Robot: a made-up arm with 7 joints. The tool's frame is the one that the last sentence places.
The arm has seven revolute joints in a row. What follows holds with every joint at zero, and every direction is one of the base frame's.
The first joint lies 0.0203 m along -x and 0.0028 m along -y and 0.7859 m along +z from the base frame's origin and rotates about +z.
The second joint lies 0.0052 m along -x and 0.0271 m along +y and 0.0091 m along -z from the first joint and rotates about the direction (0, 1, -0.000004).
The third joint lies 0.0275 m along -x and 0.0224 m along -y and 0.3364 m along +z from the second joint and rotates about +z.
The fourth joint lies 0.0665 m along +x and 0.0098 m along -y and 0.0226 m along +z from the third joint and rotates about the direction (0, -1, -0.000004).
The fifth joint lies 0.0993 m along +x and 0.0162 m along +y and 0.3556 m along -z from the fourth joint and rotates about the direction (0, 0.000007, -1).
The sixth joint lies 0.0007 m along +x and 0.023 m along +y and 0.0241 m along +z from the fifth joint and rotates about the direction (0, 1, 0.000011).
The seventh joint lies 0.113 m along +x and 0.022 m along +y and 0.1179 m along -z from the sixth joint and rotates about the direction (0, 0.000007, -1).
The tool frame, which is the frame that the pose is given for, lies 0.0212 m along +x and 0.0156 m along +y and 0.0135 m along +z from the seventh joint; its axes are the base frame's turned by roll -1.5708, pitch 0 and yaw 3.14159 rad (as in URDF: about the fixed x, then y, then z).
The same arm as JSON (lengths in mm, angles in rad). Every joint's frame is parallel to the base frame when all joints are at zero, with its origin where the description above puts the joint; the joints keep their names.
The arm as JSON. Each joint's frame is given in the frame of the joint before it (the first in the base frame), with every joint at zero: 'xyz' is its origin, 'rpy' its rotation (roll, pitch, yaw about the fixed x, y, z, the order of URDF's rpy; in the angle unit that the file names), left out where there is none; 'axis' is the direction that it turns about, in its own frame. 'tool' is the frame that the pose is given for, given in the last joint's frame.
{"units": {"length": "mm", "angle": "rad"}, "joints": [
  {"name": "joint 1", "type": "revolute", "origin": {"xyz": [-20.3, -2.8, 785.9]}, "axis": [0.0, 0.0, 1.0]},
  {"name": "joint 2", "type": "revolute", "origin": {"xyz": [-5.2, 27.1, -9.1]}, "axis": [0.0, 1.0, 0.0]},
  {"name": "joint 3", "type": "revolute", "origin": {"xyz": [-27.5, -22.4, 336.4]}, "axis": [0.0, 0.0, 1.0]},
  {"name": "joint 4", "type": "revolute", "origin": {"xyz": [66.5, -9.8, 22.6]}, "axis": [0.0, -1.0, 0.0]},
  {"name": "joint 5", "type": "revolute", "origin": {"xyz": [99.3, 16.2, -355.6]}, "axis": [0.0, 0.0, -1.0]},
  {"name": "joint 6", "type": "revolute", "origin": {"xyz": [0.7, 23.0, 24.1]}, "axis": [0.0, 1.0, 0.0]},
  {"name": "joint 7", "type": "revolute", "origin": {"xyz": [113.0, 22.0, -117.9]}, "axis": [0.0, 0.0, -1.0]}
], "tool": {"origin": {"xyz": [21.2, 15.6, 13.5], "rpy": [-1.5708, 0.0, 3.1416]}}}

